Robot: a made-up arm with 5 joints.
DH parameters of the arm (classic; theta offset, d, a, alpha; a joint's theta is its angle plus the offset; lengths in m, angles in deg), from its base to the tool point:
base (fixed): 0 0.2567 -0.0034 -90
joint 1: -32.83 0 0.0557 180
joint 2: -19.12 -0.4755 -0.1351 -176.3
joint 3: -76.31 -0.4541 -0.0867 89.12
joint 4: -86.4 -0.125 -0.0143 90
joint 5: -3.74 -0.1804 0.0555 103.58
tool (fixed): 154.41 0.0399 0 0
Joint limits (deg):
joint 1: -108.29..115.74
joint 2: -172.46..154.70
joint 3: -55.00..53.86
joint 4: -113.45..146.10
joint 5: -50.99..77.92
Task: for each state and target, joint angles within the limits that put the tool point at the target. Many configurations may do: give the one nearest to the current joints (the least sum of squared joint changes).
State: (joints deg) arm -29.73 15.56 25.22 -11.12 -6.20
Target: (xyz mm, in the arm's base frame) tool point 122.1 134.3 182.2
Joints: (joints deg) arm -14.57 0.56 45.23 36.82 -20.04
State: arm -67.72 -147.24 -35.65 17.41 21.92
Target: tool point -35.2 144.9 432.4
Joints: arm -88.31 -130.95 -52.62 54.54 29.69
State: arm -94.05 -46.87 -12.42 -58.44 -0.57
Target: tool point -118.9 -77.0 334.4
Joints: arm -102.60 -42.22 -26.07 -21.78 -8.69
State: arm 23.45 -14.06 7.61 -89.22 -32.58
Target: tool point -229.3 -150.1 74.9
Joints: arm 52.12 14.28 53.86 -104.64 -30.09
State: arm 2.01 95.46 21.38 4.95 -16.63
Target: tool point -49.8 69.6 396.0
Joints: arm -42.21 117.16 27.68 14.21 -28.76
